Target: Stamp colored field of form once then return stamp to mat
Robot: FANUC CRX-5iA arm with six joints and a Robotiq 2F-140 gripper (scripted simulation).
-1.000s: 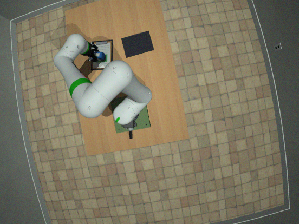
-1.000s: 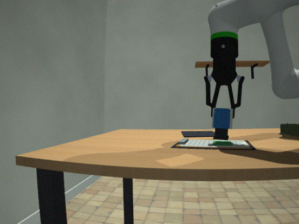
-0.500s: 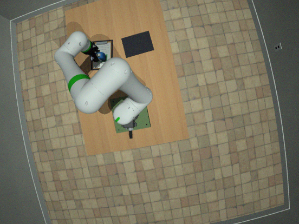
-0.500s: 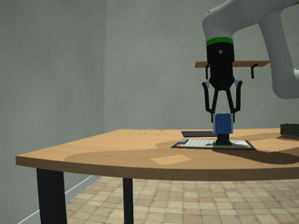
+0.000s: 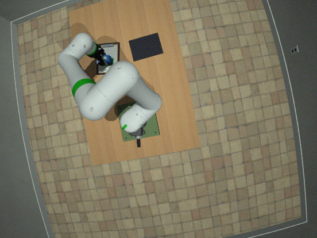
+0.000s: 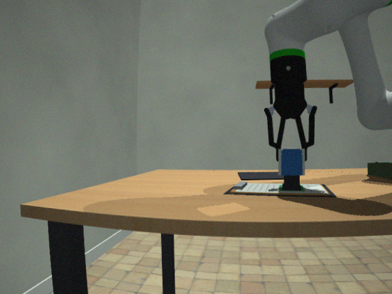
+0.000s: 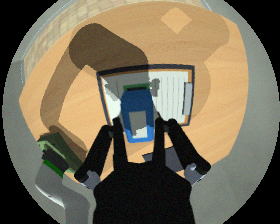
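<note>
Now: the blue stamp 2 cm below my hand. Also, from my hand: form 4 cm ahead, 6 cm below; then dark mat 10 cm ahead, 30 cm to the right, 7 cm below.
</note>
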